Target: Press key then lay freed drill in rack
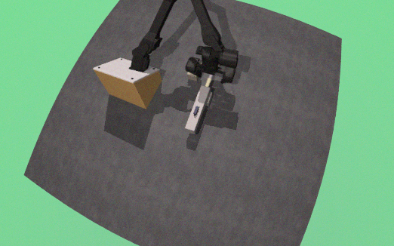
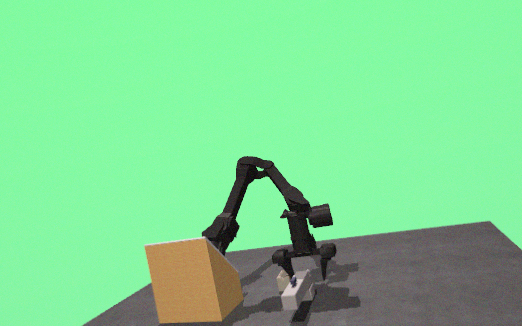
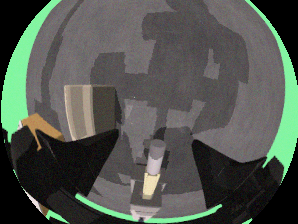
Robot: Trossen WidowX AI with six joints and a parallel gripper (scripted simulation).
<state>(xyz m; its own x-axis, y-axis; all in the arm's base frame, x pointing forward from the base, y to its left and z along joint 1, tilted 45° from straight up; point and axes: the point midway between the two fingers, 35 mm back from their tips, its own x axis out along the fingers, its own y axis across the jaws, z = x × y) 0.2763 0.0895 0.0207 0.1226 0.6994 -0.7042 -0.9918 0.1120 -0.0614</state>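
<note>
Right now the drill is 50 mm to the right of my gripper tip and 30 mm above it. Also, from my gripper tip: key (10 mm behind, 170 mm to the right, 40 mm above); then grey housing block (10 mm behind, 150 mm to the right, 30 mm above).
</note>
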